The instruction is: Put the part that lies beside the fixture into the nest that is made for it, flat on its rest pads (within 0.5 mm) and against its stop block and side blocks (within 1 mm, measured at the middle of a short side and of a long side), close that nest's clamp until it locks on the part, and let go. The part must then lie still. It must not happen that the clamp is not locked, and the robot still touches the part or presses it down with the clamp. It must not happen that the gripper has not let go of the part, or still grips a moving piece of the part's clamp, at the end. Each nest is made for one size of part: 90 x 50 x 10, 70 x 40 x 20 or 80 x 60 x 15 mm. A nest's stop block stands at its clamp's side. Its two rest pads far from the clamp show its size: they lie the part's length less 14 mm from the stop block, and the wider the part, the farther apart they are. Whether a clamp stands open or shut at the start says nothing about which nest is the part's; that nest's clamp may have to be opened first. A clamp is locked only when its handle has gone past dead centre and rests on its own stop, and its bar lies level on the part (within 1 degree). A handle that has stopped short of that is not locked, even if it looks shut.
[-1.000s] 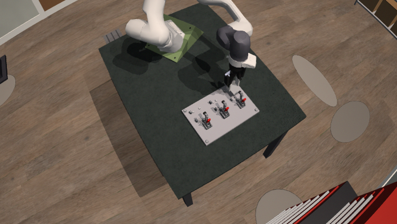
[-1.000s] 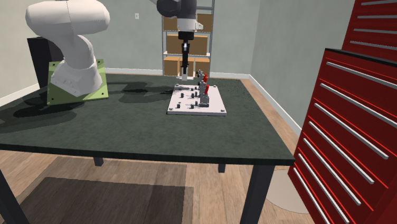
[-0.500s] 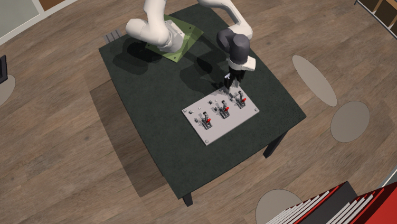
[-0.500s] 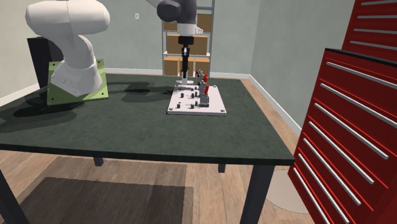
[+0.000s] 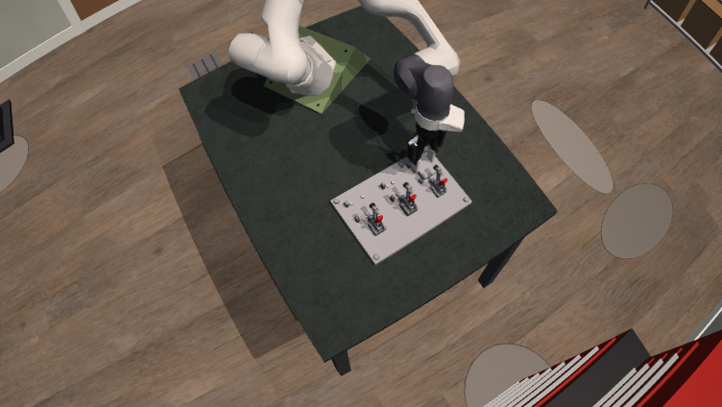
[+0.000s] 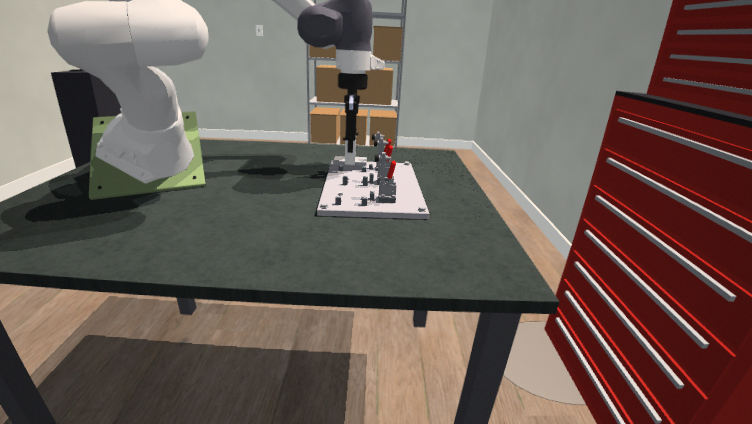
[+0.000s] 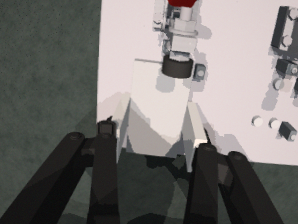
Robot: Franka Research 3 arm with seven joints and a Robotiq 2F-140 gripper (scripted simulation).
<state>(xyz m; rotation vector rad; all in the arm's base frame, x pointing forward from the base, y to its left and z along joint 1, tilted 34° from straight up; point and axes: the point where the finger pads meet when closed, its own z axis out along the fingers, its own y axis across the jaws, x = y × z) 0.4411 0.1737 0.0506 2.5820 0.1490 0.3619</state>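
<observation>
The part is 30 mm below my hand. The rest, counted from my hand: light grey fixture plate: 110 mm to the right, 60 mm below, 60 mm ahead; clamp: 90 mm ahead, 10 mm below.
</observation>
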